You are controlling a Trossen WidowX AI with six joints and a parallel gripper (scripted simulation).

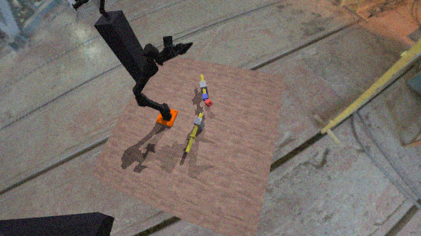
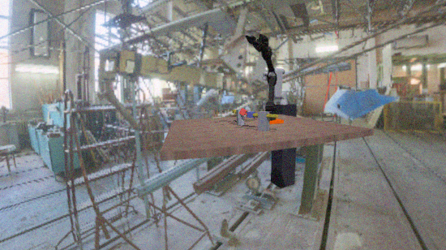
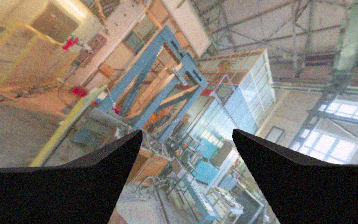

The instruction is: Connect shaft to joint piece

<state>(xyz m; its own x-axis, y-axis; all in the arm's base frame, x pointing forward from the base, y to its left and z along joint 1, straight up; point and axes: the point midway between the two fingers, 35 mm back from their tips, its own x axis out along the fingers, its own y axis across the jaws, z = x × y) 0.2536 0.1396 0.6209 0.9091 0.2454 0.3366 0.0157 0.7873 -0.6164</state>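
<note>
Right now my gripper tip is 540 mm above the red joint piece, 40 mm short of it and 30 mm to the left of it.
</note>
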